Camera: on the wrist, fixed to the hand. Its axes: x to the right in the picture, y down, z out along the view.
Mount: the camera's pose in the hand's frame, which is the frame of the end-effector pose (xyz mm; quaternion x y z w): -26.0 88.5 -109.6 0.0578 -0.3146 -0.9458 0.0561
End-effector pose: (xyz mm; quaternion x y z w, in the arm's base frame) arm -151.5 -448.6 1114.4 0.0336 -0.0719 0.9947 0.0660
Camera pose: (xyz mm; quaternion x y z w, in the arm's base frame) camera -144.1 -522.5 991.9 0.3866 0.0645 -0.0130 0.9199
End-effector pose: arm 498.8 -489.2 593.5 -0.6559 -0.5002 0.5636 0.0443
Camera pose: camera 641.9 -496.0 596.1 0.6162 -0.6298 0.2250 0.4161
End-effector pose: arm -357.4 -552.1 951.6 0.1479 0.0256 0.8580 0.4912
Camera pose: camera -449.6 -608.8 857.7 0.2824 0.0364 -0.4645 0.8386
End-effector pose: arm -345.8 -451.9 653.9 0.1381 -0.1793 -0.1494 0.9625
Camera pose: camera -305.5 -338.7 575.9 -0.1860 0.1909 0.9518 0.1517
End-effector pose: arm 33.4 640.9 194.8 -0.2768 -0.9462 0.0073 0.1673
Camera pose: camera 135.2 693.5 280.7 -0.8914 0.3671 0.0161 0.2654
